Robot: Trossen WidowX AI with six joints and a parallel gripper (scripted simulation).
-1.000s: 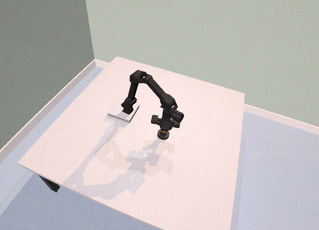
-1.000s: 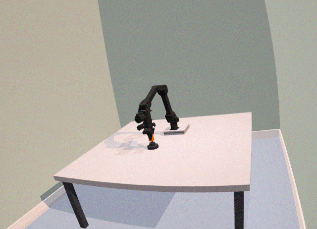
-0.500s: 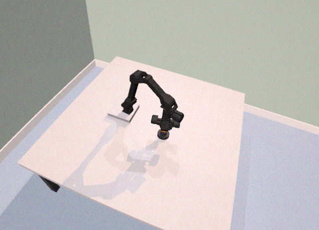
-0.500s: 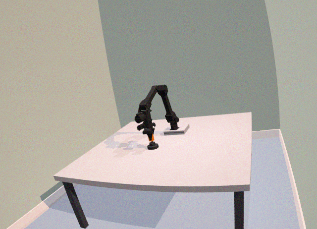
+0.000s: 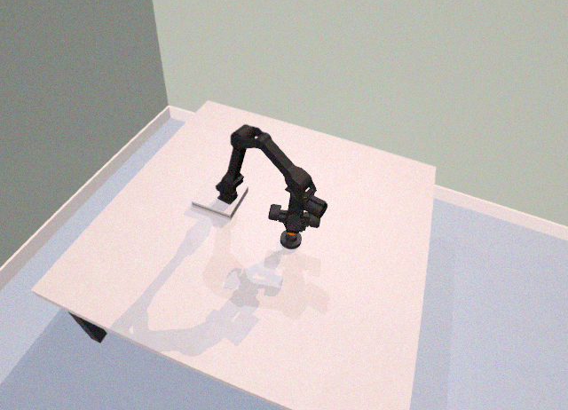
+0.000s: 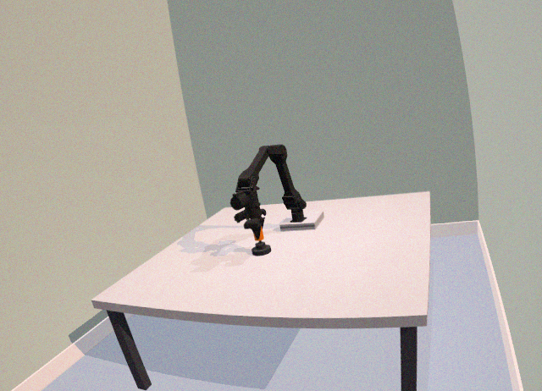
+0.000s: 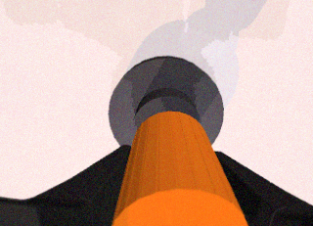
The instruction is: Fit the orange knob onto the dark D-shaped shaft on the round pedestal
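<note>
Now: gripper tip 2 cm below the orange knob. From my gripper tip the other things lie so: round pedestal 4 cm below.
</note>
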